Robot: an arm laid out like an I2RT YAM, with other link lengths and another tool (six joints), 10 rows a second.
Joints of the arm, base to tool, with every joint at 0 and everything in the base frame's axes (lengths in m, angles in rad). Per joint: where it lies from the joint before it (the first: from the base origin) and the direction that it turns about. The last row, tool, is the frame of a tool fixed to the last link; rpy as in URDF.
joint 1: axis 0 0 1 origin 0 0 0.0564
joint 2: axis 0 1 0 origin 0.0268 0.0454 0.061
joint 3: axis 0 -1 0 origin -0.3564 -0.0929 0
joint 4: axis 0 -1 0 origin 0.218 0.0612 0.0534
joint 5: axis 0 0 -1 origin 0.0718 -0.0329 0.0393
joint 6: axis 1 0 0 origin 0.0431 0 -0.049
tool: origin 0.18 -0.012 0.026 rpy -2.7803 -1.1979 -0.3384
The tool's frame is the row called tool.
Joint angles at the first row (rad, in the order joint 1, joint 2, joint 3, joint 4, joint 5, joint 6):
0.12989, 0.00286, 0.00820, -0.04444, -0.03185, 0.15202
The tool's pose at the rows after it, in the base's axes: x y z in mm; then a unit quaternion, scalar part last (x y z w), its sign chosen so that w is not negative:
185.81 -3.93 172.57 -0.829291 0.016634 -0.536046 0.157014
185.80 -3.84 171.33 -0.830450 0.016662 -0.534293 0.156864
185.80 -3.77 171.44 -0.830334 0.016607 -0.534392 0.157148
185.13 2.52 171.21 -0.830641 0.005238 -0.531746 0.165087
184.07 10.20 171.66 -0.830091 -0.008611 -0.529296 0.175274
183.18 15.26 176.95 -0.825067 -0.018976 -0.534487 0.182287
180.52 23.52 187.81 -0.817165 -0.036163 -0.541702 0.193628
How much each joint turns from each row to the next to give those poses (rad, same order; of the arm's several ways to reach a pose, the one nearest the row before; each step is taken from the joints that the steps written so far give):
0.00007, -0.00007, 0.00003, -0.01040, 0.00044, -0.00038
-0.00013, 0.00006, -0.00003, -0.00411, -0.00050, -0.00001
0.00017, 0.00003, -0.00001, 0.00042, -0.00022, 0.00039
-0.00009, -0.00001, 0.00000, -0.00076, -0.02831, -0.00038
0.00005, -0.00004, 0.00003, 0.00144, -0.03467, 0.00038
0.00003, 0.00001, 0.00038, 0.01719, -0.02286, -0.00076
-0.00010, 0.00001, 0.01410, 0.01224, -0.03825, -0.00077

